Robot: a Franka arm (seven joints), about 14 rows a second.
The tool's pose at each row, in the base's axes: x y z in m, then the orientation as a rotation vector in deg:
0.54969, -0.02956, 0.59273, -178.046, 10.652, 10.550
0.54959, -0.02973, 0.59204, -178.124, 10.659, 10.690
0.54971, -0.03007, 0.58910, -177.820, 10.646, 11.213
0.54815, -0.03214, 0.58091, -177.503, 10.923, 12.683
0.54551, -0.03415, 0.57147, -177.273, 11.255, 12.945
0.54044, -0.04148, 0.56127, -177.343, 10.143, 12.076
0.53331, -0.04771, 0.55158, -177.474, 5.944, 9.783
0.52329, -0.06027, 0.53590, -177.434, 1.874, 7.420
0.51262, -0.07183, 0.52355, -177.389, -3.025, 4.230
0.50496, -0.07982, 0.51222, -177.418, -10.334, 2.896
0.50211, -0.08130, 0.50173, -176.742, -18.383, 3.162
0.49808, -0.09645, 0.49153, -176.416, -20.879, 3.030
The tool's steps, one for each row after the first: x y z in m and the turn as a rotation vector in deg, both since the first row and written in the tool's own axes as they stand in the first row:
0.00000, 0.00019, 0.00069, -0.091, -0.081, 0.008
0.00051, 0.00056, 0.00359, 0.159, -0.444, -0.001
0.00019, 0.00293, 0.01184, 0.314, -1.407, 0.188
-0.00105, 0.00540, 0.02145, 0.506, -1.594, 0.400
-0.00398, 0.01345, 0.03195, 0.554, -1.046, -0.325
-0.00912, 0.02064, 0.04221, 0.679, 0.386, -3.055
-0.01566, 0.03456, 0.05857, 0.856, 1.860, -5.708
-0.02335, 0.04752, 0.07172, 0.926, 3.871, -8.901
-0.02861, 0.05655, 0.08362, 0.425, 4.693, -13.602
-0.03000, 0.05853, 0.09432, 0.131, 4.444, -18.800
-0.03098, 0.07422, 0.10446, 0.093, 4.500, -20.424

